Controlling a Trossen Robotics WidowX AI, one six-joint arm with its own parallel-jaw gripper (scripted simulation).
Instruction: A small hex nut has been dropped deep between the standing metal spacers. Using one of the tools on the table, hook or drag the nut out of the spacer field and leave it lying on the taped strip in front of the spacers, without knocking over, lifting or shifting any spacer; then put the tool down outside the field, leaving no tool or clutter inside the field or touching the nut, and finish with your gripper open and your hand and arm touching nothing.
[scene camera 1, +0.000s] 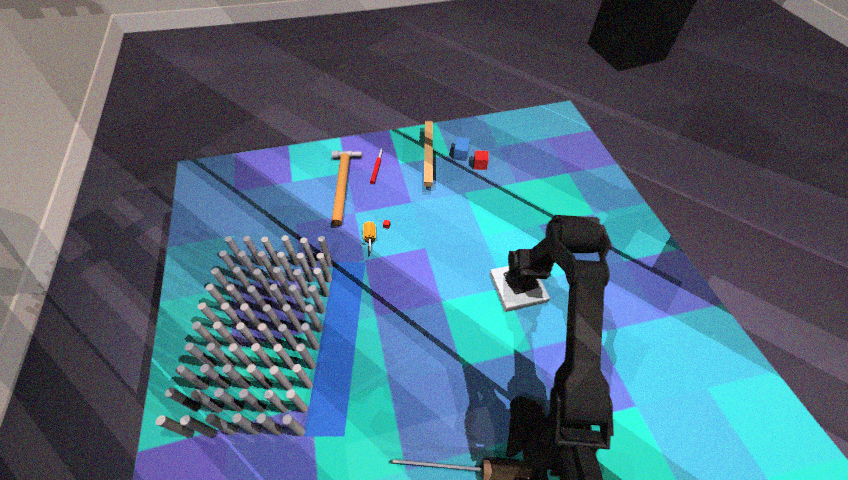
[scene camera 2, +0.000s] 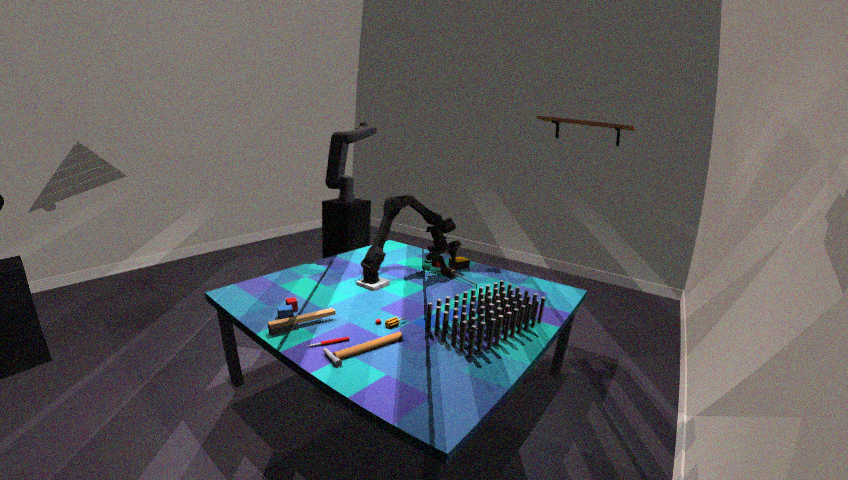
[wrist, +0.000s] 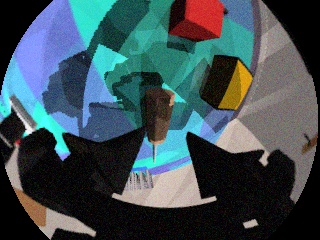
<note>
The gripper (wrist: 166, 132) is open and holds nothing. Further things: a hammer (scene camera 1: 345, 156), a wooden bar (scene camera 2: 283, 325) and a blue taped strip (scene camera 1: 327, 413).
The hammer also shows in scene camera 2 (scene camera 2: 335, 357). The wrist view misses the hammer, which is hidden by the gripper. The wrist view misses the wooden bar, which is hidden by the gripper.
</note>
